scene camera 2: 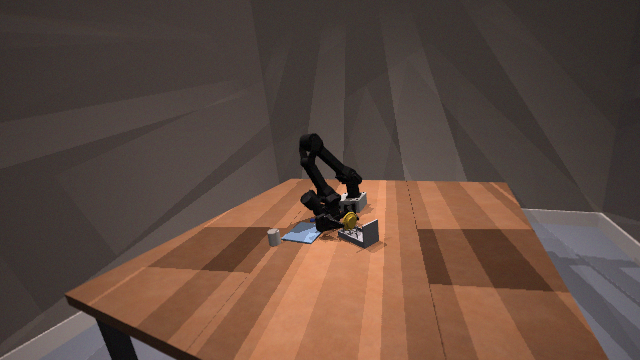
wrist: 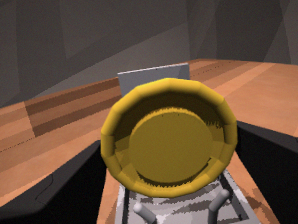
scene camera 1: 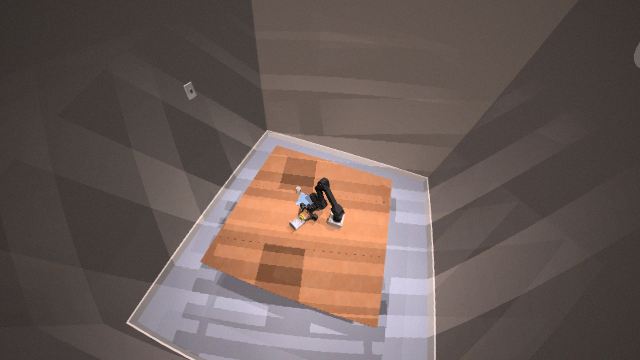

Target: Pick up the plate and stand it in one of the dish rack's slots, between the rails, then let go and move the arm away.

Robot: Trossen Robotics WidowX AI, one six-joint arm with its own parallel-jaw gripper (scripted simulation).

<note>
The gripper (scene camera 2: 351,222) carries a yellow plate (wrist: 170,137). Further things: a dish rack (scene camera 2: 364,237).
The gripper is seen too in the wrist view (wrist: 167,137).
</note>
